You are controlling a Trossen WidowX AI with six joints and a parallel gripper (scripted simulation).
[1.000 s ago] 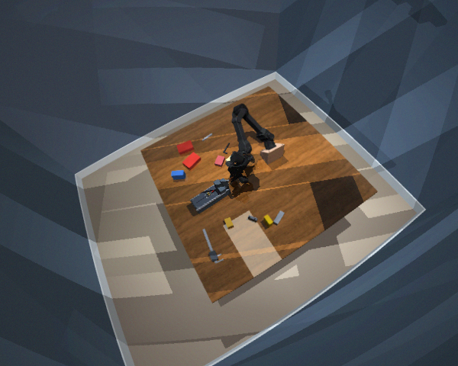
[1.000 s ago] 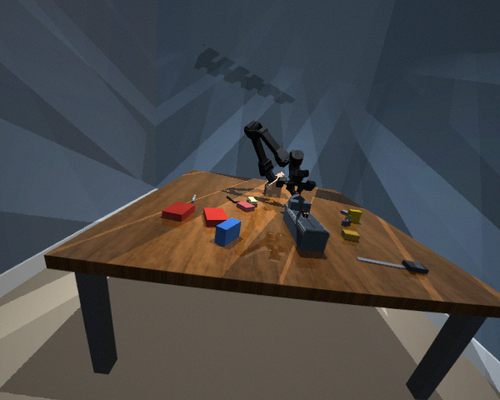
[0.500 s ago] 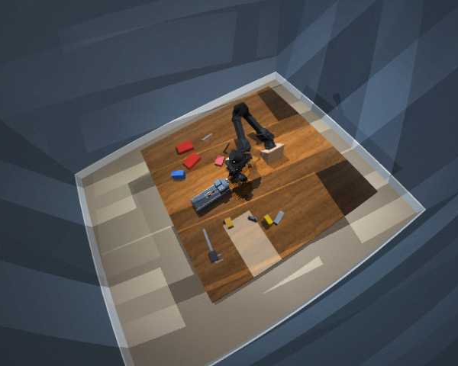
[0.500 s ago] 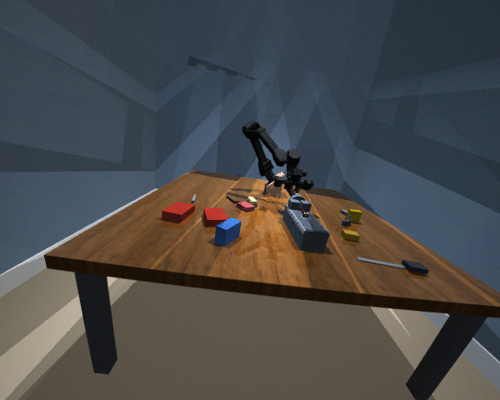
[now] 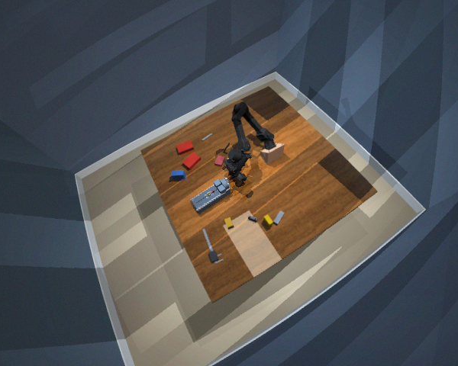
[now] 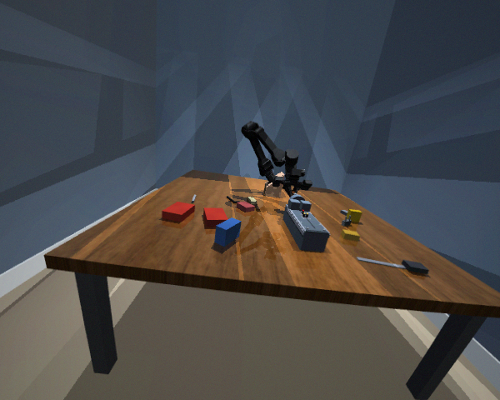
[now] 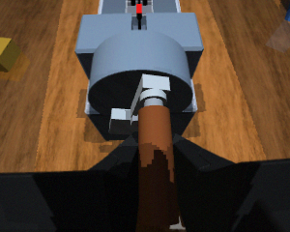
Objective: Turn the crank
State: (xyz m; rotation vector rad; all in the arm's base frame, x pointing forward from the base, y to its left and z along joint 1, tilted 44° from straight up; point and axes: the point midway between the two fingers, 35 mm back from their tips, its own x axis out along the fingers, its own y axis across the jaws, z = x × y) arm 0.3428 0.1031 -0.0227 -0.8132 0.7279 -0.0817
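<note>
Right now the red pointer is 13 cm ahead of my gripper tip, 3 cm to the left of it and 1 cm below it. Round my gripper tip: pink block 1 cm behind, 22 cm to the right, 8 cm below; then ochre block 12 cm ahead, 25 cm to the left, 8 cm below; then brown crank handle 2 cm behind, 2 cm above.
</note>
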